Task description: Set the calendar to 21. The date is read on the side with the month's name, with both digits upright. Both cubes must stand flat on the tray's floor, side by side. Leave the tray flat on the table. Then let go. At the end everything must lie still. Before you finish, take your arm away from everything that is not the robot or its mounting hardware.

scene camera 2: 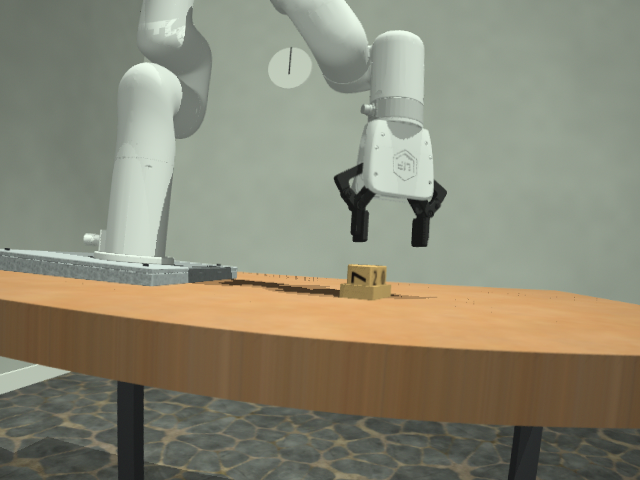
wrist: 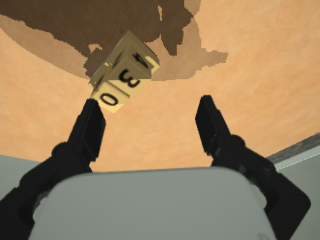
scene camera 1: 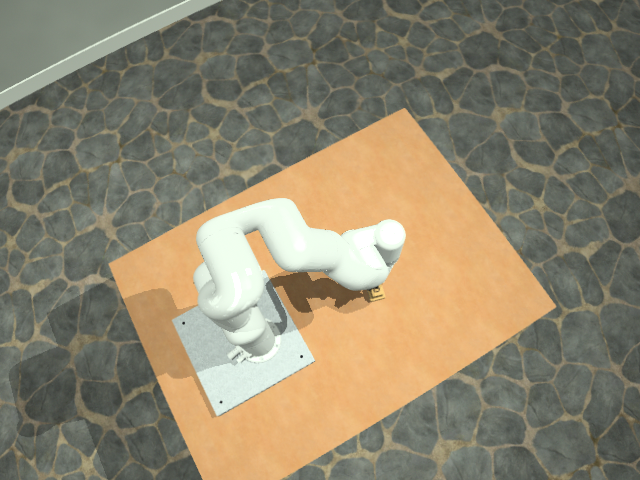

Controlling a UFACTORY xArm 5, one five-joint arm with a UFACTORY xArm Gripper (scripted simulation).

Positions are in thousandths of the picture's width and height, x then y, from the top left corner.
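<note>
The gripper (scene camera 2: 610,509) (wrist: 470,452) shares the scene with a cube (wrist: 408,298) and a wooden tray (scene camera 2: 566,609).
</note>
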